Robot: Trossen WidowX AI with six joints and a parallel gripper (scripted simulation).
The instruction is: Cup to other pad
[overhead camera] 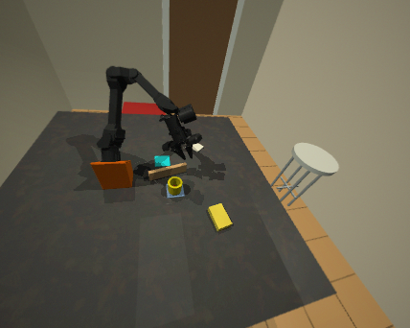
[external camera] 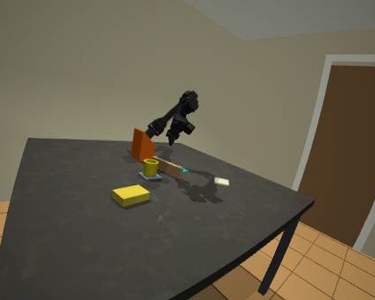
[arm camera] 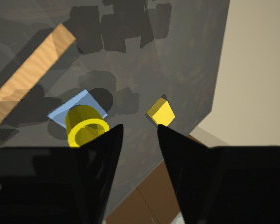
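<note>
The light blue pad is 6 cm behind my gripper tip, 5 cm to the right of it and 18 cm below it. The rest, counted from my gripper tip: wooden bar (9 cm behind, 6 cm to the left, 16 cm below); yellow block (13 cm ahead, 23 cm to the right, 16 cm below); cyan pad (12 cm behind, 16 cm to the left, 18 cm below).
</note>
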